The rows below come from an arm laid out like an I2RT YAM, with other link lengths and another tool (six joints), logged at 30 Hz.
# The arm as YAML. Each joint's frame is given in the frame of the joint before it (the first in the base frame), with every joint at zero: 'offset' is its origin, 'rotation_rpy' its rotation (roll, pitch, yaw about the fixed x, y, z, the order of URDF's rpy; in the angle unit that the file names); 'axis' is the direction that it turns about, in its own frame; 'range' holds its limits. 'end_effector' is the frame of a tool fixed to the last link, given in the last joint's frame.
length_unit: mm
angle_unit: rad
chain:
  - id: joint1
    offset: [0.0, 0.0, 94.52]
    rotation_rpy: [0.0, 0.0, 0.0]
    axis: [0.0, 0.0, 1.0]
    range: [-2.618, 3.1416]
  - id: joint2
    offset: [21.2, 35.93, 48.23]
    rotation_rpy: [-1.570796, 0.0, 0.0]
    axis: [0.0, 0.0, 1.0]
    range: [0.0, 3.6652]
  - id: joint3
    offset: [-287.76, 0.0, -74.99]
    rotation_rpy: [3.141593, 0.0, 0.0]
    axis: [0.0, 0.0, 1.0]
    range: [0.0, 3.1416]
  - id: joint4
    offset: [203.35, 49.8, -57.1]
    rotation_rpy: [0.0, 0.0, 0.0]
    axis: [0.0, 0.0, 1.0]
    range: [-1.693, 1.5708]
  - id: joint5
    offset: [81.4, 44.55, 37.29]
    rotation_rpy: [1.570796, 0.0, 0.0]
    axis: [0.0, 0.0, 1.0]
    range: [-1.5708, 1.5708]
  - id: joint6
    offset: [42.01, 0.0, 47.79]
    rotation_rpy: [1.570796, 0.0, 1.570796]
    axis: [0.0, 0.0, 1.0]
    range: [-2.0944, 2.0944]
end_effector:
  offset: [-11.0, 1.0, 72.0]
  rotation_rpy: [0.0, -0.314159, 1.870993]
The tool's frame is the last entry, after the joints.
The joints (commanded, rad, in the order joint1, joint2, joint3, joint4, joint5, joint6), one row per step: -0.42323 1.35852 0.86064 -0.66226 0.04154 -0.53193; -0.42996 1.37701 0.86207 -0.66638 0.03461 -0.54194; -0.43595 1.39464 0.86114 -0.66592 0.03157 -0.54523; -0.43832 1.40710 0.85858 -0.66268 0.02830 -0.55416; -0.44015 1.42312 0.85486 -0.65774 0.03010 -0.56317; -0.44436 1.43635 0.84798 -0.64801 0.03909 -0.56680; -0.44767 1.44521 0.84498 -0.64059 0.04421 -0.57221; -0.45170 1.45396 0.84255 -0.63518 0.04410 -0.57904; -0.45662 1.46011 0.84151 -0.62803 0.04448 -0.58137; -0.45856 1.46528 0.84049 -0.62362 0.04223 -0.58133; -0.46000 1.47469 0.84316 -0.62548 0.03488 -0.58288; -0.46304 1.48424 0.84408 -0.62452 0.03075 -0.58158; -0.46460 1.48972 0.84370 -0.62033 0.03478 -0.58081; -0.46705 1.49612 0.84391 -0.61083 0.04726 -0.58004; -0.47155 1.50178 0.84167 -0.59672 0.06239 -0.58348; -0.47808 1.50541 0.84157 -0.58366 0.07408 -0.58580; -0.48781 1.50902 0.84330 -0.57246 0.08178 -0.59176; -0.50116 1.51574 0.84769 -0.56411 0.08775 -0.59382; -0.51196 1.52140 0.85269 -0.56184 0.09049 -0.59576
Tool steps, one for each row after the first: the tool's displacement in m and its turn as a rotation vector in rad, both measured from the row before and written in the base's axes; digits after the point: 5 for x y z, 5 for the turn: -0.00018 -0.00084 -0.00380 0.01119 0.01860 0.00518; -0.00006 -0.00115 -0.00394 0.00909 0.01586 -0.00181; 0.00017 -0.00034 -0.00312 0.00498 0.01097 0.00714; 0.00006 -0.00080 -0.00411 0.00206 0.01567 0.00600; -0.00056 -0.00199 -0.00407 -0.00426 0.01364 -0.00378; 0.00007 -0.00158 -0.00227 -0.00394 0.00706 0.00013; -0.00002 -0.00108 -0.00221 0.00076 0.00638 0.00247; 0.00046 -0.00158 -0.00121 -0.00093 0.00061 -0.00283; 0.00047 -0.00046 -0.00113 0.00271 0.00065 -0.00126; 0.00066 0.00022 -0.00145 0.00966 0.00488 0.00233; 0.00038 -0.00046 -0.00178 0.00727 0.00490 -0.00302; 0.00031 -0.00108 -0.00110 -0.00249 0.00309 -0.00351; 0.00082 -0.00266 -0.00093 -0.01193 0.00226 -0.00694; 0.00053 -0.00346 -0.00113 -0.01651 0.00162 -0.00586; 0.00074 -0.00370 -0.00017 -0.01471 -0.00275 -0.00799; 0.00057 -0.00406 0.00019 -0.01226 -0.00357 -0.00658; 0.00035 -0.00477 0.00000 -0.00833 -0.00215 -0.01338; -0.00006 -0.00346 0.00005 -0.00352 0.00031 -0.00989
